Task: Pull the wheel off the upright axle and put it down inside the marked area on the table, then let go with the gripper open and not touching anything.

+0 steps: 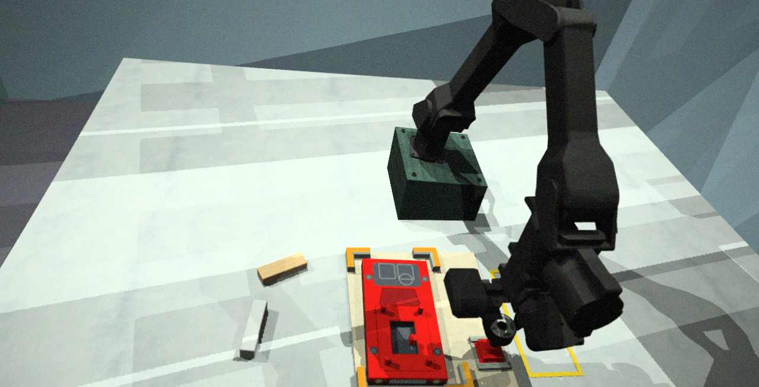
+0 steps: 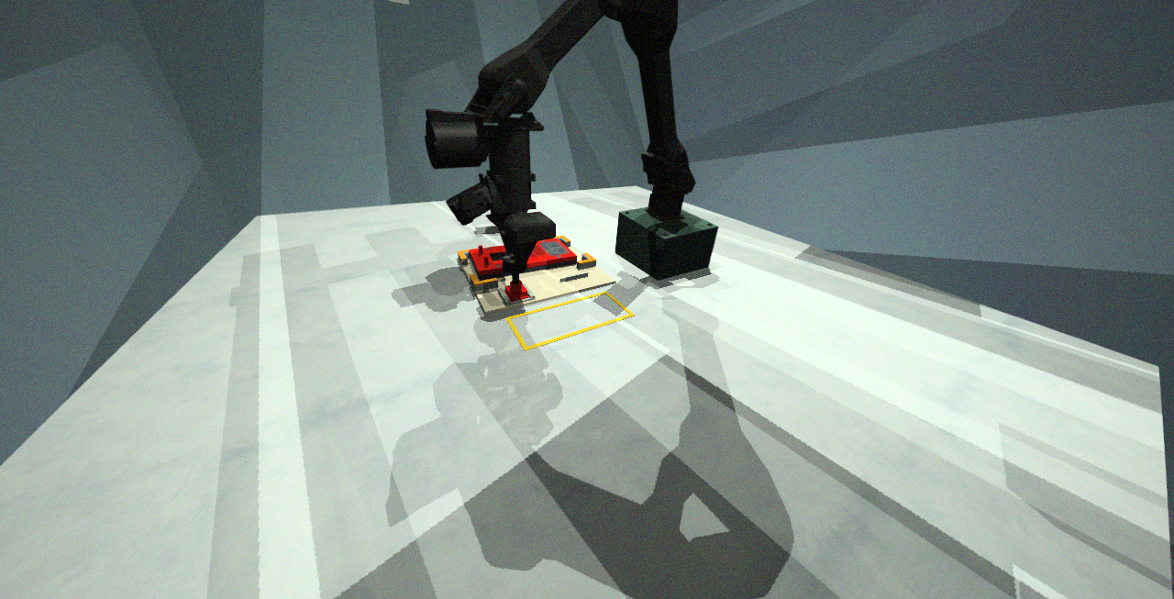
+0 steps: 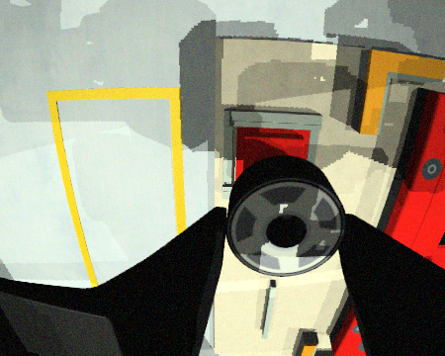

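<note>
The upright axle is 30 mm below my gripper tip. The rest, counted from my gripper tip: white bar 340 mm to the right, 60 mm below, 20 mm ahead; wheel right at my gripper tip; wooden block 320 mm to the right, 100 mm behind, 60 mm below.
</note>
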